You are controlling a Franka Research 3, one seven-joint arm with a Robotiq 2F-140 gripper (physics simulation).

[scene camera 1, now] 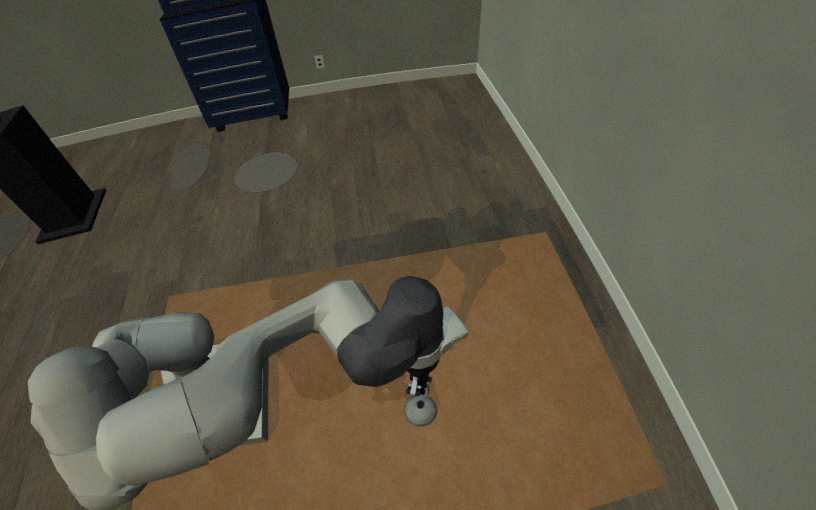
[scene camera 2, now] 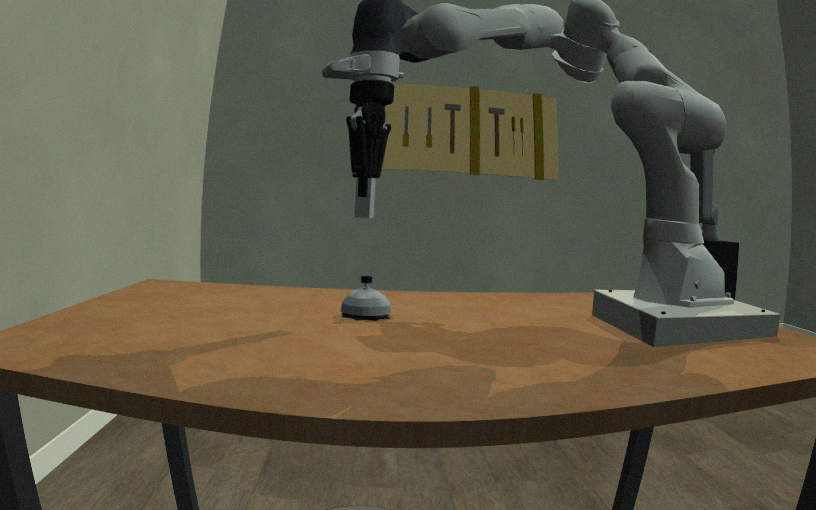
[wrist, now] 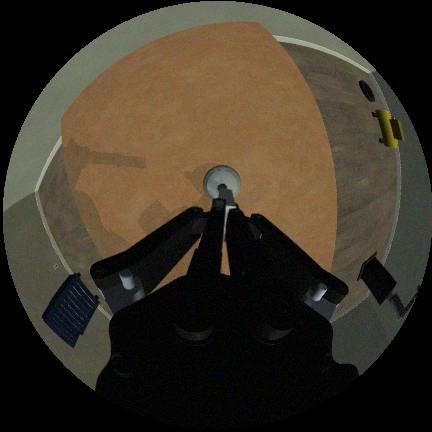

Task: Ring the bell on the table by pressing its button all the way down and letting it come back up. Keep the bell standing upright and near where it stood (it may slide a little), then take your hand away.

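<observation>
A grey dome bell (scene camera 1: 420,413) (scene camera 2: 365,303) (wrist: 220,177) stands upright on the brown table (scene camera 1: 541,390) (scene camera 2: 240,312) (wrist: 175,100). Its black button (scene camera 1: 420,404) (scene camera 2: 365,279) (wrist: 222,187) stands up on a thin stem above the dome in the scene camera 2 view. My gripper (scene camera 1: 418,390) (scene camera 2: 364,216) (wrist: 223,198) is shut with nothing between its fingers. It points down above the bell, and a wide gap separates the fingertips from the button in the scene camera 2 view. In the wrist view the fingertips partly cover the bell's near edge.
The arm's base block (scene camera 2: 716,321) stands at the right of the table in the scene camera 2 view. A tool board (scene camera 2: 433,159) hangs on the wall behind. A blue drawer cabinet (scene camera 1: 231,66) (wrist: 72,310) stands on the floor beyond the table.
</observation>
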